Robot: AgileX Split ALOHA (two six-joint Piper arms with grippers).
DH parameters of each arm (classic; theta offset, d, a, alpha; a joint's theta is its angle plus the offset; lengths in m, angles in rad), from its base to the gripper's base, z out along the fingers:
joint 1: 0 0.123 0 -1.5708
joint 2: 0.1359 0 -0.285 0
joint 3: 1.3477 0 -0.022 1.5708
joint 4: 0 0.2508 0 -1.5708
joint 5: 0 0 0.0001 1.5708
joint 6: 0 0.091 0 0
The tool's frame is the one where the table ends.
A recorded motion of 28 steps. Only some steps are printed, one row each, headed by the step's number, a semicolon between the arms.
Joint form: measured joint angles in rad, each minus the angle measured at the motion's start. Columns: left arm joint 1, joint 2, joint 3, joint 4, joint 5, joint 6; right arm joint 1, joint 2, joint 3, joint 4, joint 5, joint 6.
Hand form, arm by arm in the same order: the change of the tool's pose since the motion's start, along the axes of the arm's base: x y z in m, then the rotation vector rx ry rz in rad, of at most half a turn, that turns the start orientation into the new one. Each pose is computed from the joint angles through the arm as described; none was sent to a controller.
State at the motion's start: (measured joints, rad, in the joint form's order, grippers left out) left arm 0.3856 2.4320 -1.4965 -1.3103 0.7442 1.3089; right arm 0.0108 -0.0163 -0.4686 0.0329 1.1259 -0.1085
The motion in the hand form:
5: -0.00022 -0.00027 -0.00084 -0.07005 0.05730 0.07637; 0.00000 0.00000 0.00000 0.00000 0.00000 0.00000
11: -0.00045 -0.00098 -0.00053 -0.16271 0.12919 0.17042; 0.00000 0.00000 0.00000 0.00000 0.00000 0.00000
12: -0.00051 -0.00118 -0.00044 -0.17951 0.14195 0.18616; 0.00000 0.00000 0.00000 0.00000 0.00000 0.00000
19: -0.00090 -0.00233 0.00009 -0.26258 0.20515 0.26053; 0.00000 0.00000 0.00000 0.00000 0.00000 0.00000
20: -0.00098 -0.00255 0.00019 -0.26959 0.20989 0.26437; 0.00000 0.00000 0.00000 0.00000 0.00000 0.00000
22: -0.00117 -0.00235 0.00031 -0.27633 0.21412 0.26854; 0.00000 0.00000 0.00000 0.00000 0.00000 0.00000
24: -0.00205 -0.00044 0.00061 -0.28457 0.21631 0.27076; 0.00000 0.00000 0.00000 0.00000 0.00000 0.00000
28: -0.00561 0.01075 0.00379 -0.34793 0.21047 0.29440; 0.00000 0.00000 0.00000 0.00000 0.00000 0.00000
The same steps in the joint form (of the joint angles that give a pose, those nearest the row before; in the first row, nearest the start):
5: 0.0000 0.0021 0.0000 0.0000 0.0027 -0.1170; 0.0000 0.0000 0.0000 0.0000 0.0000 0.0000
11: 0.0000 0.0021 0.0000 0.0000 0.0115 -0.2671; 0.0000 0.0000 0.0000 0.0000 0.0000 0.0000
12: 0.0000 0.0021 0.0000 0.0000 0.0140 -0.2933; 0.0000 0.0000 0.0000 0.0000 0.0000 0.0000
19: 0.0000 0.0021 0.0000 0.0000 0.0286 -0.4206; 0.0000 0.0000 0.0000 0.0000 0.0000 0.0000
20: 0.0000 0.0021 0.0000 0.0000 0.0314 -0.4294; 0.0000 0.0000 0.0000 0.0000 0.0000 0.0000
22: 0.0010 0.0020 0.0000 0.0000 0.0344 -0.4375; 0.0000 0.0000 0.0000 0.0000 0.0000 0.0000
24: 0.0068 0.0020 0.0000 0.0000 0.0425 -0.4409; 0.0000 0.0000 0.0000 0.0000 0.0000 0.0000
28: 0.0402 0.0023 0.0000 -0.0341 0.0895 -0.4450; 0.0000 0.0000 0.0000 0.0000 0.0000 0.0000

